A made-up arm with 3 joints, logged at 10 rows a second.
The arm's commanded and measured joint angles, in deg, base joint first. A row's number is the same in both.
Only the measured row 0 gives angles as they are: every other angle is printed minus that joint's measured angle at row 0.
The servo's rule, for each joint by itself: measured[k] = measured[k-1] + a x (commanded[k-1-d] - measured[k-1]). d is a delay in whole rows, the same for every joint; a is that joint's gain. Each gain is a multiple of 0.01, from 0.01 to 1. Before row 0 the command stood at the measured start. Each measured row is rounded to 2 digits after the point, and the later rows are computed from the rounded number. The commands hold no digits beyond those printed.
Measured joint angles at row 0:
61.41, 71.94, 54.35
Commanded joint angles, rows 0 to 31:
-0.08, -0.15, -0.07
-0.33, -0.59, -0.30
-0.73, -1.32, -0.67
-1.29, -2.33, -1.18
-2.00, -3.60, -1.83
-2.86, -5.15, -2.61
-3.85, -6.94, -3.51
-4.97, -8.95, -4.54
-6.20, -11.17, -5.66
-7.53, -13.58, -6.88
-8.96, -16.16, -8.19
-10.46, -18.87, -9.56
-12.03, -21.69, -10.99
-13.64, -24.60, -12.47
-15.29, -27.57, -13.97
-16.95, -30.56, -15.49
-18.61, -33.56, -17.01
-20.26, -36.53, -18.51
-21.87, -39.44, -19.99
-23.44, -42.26, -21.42
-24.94, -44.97, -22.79
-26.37, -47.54, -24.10
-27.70, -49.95, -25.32
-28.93, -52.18, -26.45
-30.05, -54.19, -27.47
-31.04, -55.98, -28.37
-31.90, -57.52, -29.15
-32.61, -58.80, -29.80
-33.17, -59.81, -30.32
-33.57, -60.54, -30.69
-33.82, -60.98, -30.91
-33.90, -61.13, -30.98
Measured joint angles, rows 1 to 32:
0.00, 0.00, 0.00
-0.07, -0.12, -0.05
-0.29, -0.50, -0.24
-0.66, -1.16, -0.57
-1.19, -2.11, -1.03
-1.87, -3.32, -1.64
-2.70, -4.80, -2.38
-3.67, -6.53, -3.24
-4.76, -8.49, -4.23
-5.97, -10.66, -5.32
-7.28, -13.03, -6.51
-8.69, -15.57, -7.79
-10.18, -18.24, -9.14
-11.73, -21.03, -10.55
-13.33, -23.92, -12.01
-14.98, -26.88, -13.50
-16.63, -29.86, -15.01
-18.29, -32.86, -16.53
-19.94, -35.83, -18.03
-21.56, -38.75, -19.52
-23.14, -41.59, -20.96
-24.65, -44.33, -22.35
-26.09, -46.93, -23.68
-27.44, -49.38, -24.93
-28.69, -51.65, -26.09
-29.83, -53.71, -27.14
-30.85, -55.55, -28.07
-31.73, -57.15, -28.89
-32.47, -58.49, -29.58
-33.06, -59.56, -30.14
-33.49, -60.35, -30.56
-33.77, -60.86, -30.83
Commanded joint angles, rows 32 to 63:
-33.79, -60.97, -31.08
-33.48, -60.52, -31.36
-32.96, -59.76, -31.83
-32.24, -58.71, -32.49
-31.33, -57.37, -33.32
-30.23, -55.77, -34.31
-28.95, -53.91, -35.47
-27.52, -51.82, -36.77
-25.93, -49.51, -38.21
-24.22, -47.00, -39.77
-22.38, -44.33, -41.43
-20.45, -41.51, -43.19
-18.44, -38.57, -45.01
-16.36, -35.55, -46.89
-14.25, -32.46, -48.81
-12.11, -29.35, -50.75
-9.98, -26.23, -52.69
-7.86, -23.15, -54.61
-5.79, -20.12, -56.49
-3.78, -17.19, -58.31
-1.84, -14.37, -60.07
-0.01, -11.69, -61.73
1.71, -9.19, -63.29
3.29, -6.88, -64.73
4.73, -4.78, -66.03
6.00, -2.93, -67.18
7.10, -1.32, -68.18
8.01, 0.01, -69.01
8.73, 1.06, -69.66
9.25, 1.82, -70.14
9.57, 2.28, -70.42
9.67, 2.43, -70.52
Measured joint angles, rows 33 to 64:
-33.88, -61.08, -30.94
-33.80, -60.99, -31.05
-33.53, -60.61, -31.29
-33.05, -59.92, -31.70
-32.37, -58.94, -32.30
-31.50, -57.67, -33.08
-30.43, -56.13, -34.01
-29.19, -54.33, -35.12
-27.79, -52.30, -36.37
-26.23, -50.04, -37.77
-24.54, -47.58, -39.29
-22.73, -44.95, -40.92
-20.81, -42.16, -42.65
-18.82, -39.25, -44.44
-16.75, -36.25, -46.30
-14.65, -33.18, -48.21
-12.52, -30.08, -50.14
-10.39, -26.96, -52.08
-8.26, -23.87, -54.00
-6.19, -20.83, -55.89
-4.17, -17.88, -57.73
-2.21, -15.04, -59.51
-0.36, -12.33, -61.20
1.38, -9.79, -62.79
2.98, -7.43, -64.26
4.45, -5.28, -65.61
5.75, -3.38, -66.80
6.88, -1.71, -67.85
7.83, -0.32, -68.73
8.59, 0.80, -69.44
9.14, 1.63, -69.97
9.50, 2.16, -70.31

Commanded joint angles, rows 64 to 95:
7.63, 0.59, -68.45
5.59, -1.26, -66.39
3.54, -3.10, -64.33
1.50, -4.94, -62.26
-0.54, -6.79, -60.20
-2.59, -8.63, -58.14
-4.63, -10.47, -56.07
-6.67, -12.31, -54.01
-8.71, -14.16, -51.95
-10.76, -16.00, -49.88
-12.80, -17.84, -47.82
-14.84, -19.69, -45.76
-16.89, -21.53, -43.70
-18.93, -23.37, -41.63
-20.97, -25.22, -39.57
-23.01, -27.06, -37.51
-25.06, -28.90, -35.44
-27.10, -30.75, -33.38
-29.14, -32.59, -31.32
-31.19, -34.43, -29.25
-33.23, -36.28, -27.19
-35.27, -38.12, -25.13
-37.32, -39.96, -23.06
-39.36, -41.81, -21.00
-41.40, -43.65, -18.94
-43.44, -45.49, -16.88
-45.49, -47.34, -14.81
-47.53, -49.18, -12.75
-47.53, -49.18, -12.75
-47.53, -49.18, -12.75
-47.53, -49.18, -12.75
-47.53, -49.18, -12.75
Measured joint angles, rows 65 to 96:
9.64, 2.38, -70.47
7.95, 0.93, -68.93
5.97, -0.84, -67.00
3.93, -2.67, -64.97
1.89, -4.51, -62.91
-0.15, -6.36, -60.85
-2.20, -8.20, -58.79
-4.24, -10.04, -56.72
-6.28, -11.88, -54.66
-8.32, -13.73, -52.60
-10.37, -15.57, -50.53
-12.41, -17.41, -48.47
-14.45, -19.26, -46.41
-16.50, -21.10, -44.35
-18.54, -22.94, -42.28
-20.58, -24.79, -40.22
-22.62, -26.63, -38.16
-24.67, -28.47, -36.09
-26.71, -30.32, -34.03
-28.75, -32.16, -31.97
-30.80, -34.00, -29.90
-32.84, -35.85, -27.84
-34.88, -37.69, -25.78
-36.93, -39.53, -23.71
-38.97, -41.38, -21.65
-41.01, -43.22, -19.59
-43.05, -45.06, -17.53
-45.10, -46.91, -15.46
-47.14, -48.75, -13.40
-47.47, -49.10, -12.91
-47.52, -49.16, -12.79
-47.53, -49.18, -12.76

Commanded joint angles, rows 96 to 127:
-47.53, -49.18, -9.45
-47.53, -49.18, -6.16
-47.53, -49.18, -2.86
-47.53, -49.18, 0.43
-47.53, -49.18, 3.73
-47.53, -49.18, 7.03
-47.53, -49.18, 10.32
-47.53, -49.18, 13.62
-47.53, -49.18, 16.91
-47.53, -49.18, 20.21
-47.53, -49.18, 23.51
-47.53, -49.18, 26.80
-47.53, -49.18, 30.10
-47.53, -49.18, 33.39
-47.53, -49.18, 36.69
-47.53, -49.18, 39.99
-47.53, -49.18, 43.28
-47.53, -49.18, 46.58
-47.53, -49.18, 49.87
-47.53, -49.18, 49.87
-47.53, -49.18, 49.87
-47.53, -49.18, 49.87
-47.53, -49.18, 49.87
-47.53, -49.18, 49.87
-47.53, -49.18, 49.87
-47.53, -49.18, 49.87
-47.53, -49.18, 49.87
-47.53, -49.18, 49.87
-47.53, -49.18, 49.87
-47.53, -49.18, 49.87
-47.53, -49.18, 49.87
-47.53, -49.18, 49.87
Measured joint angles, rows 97 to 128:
-47.53, -49.18, -12.75
-47.53, -49.18, -10.24
-47.53, -49.18, -7.14
-47.53, -49.18, -3.89
-47.53, -49.18, -0.61
-47.53, -49.18, 2.69
-47.53, -49.18, 5.99
-47.53, -49.18, 9.28
-47.53, -49.18, 12.58
-47.53, -49.18, 15.87
-47.53, -49.18, 19.17
-47.53, -49.18, 22.47
-47.53, -49.18, 25.76
-47.53, -49.18, 29.06
-47.53, -49.18, 32.35
-47.53, -49.18, 35.65
-47.53, -49.18, 38.95
-47.53, -49.18, 42.24
-47.53, -49.18, 45.54
-47.53, -49.18, 48.83
-47.53, -49.18, 49.62
-47.53, -49.18, 49.81
-47.53, -49.18, 49.86
-47.53, -49.18, 49.87
-47.53, -49.18, 49.87
-47.53, -49.18, 49.87
-47.53, -49.18, 49.87
-47.53, -49.18, 49.87
-47.53, -49.18, 49.87
-47.53, -49.18, 49.87
-47.53, -49.18, 49.87
-47.53, -49.18, 49.87

